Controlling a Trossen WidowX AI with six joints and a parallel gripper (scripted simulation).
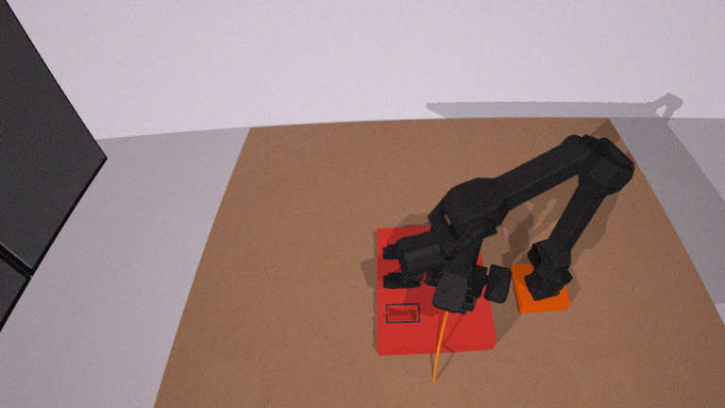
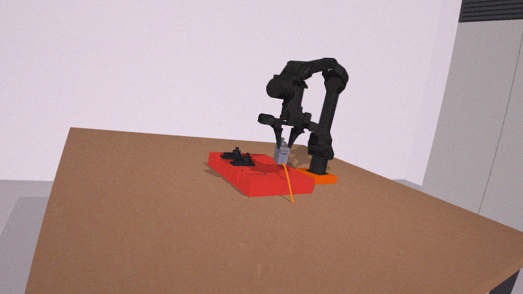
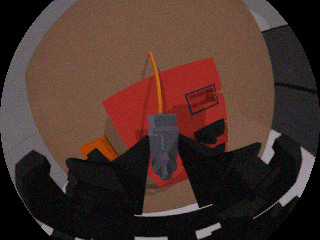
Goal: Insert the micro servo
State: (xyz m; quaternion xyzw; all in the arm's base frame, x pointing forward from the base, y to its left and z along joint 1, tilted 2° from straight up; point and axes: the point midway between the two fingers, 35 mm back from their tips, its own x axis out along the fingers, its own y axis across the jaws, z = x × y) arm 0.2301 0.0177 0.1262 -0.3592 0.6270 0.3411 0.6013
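My gripper tip is now 10 cm above the red deck, 7 cm to the left of it and 2 cm past it.
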